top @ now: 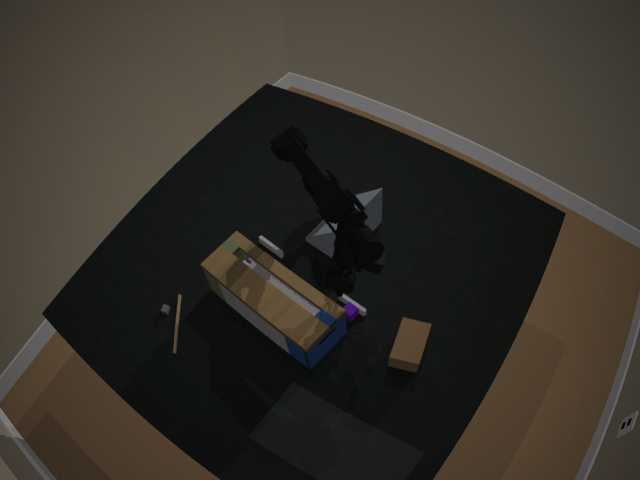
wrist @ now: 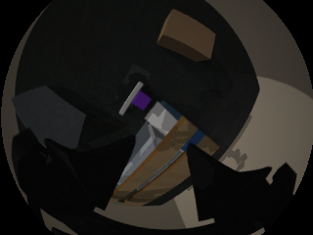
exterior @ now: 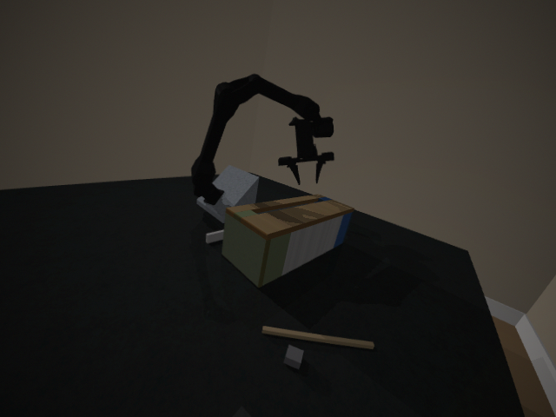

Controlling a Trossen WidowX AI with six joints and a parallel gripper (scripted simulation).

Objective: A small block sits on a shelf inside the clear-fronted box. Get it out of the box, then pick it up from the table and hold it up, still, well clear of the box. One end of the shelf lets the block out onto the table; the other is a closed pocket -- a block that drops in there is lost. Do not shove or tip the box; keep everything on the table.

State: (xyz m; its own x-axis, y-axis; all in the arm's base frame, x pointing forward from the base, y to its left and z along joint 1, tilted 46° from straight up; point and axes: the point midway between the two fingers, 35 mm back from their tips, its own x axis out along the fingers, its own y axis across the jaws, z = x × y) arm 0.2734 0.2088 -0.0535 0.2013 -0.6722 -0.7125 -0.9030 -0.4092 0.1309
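Now: gripper tip 140 mm above the purple block, 20 mm past it and 10 mm to the right of it. Round my gripper tip: long box (160 mm to the right, 100 mm below, 40 mm ahead); then wooden stick (380 mm to the right, 280 mm ahead, 160 mm below); then brown carton (200 mm to the left, 130 mm below, 10 mm behind).
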